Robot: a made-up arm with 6 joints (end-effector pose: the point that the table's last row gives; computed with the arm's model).
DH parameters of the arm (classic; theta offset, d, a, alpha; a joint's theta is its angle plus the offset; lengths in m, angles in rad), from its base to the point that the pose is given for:
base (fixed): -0.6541 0 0.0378 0
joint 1: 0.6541 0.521 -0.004 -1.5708
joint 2: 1.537 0 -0.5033 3.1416
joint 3: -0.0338 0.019 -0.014 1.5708
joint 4: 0 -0.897 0.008 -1.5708
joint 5: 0 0.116 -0.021 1.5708
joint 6: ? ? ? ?
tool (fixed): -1.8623 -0.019 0 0
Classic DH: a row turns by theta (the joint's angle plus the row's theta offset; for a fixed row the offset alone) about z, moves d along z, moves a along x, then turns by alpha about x.
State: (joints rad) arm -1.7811 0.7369 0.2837 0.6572 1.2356 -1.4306
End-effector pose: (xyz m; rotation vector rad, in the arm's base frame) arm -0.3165 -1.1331 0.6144 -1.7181 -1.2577 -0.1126
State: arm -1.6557 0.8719 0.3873 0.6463 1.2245 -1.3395
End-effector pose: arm -0.1786 -1.2059 0.5405 -1.6699 -1.2763 -0.0250
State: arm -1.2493 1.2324 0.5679 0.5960 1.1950 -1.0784
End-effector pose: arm 0.3104 -1.2126 0.2415 -1.4381 -1.3419 0.2237
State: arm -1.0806 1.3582 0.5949 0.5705 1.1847 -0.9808
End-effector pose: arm 0.4900 -1.1211 0.1077 -1.3170 -1.3585 0.3316
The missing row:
joint 6: 0.2915 0 -0.0104 0
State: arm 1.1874 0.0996 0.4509 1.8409 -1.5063 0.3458
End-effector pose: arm 0.3632 0.7661 1.4612 -2.2744 0.4783 1.7198
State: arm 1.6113 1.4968 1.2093 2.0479 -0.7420 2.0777
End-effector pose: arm -0.0484 1.3865 0.4251 1.1285 -1.2316 0.3376
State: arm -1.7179 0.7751 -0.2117 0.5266 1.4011 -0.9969
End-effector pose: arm -0.2166 -0.8871 0.2142 -1.6270 -1.0022 -0.1989
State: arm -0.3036 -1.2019 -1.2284 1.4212 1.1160 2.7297
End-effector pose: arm 0.4237 -0.1699 0.7923 1.0325 -1.3486 0.2266
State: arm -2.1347 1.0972 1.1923 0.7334 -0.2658 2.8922
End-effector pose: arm -0.7777 -1.0993 0.9422 1.1427 1.6240 2.1830
